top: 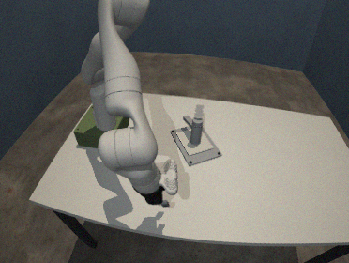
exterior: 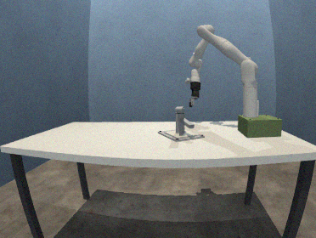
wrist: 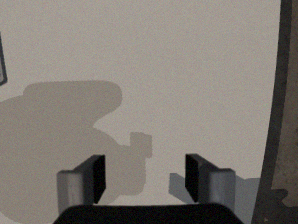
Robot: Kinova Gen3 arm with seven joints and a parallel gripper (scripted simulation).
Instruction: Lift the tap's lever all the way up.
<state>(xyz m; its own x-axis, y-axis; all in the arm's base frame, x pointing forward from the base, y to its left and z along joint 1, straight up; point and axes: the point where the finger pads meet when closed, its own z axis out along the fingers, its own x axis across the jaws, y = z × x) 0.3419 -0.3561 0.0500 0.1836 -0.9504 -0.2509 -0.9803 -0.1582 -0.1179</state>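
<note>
The lever lies 44 cm to the left of my hand, 8 cm ahead of it and 1 cm above it. Also, from my hand: plate 39 cm to the left, 14 cm below, 8 cm ahead; then grey tap 42 cm to the left, 7 cm ahead, 3 cm below.
</note>
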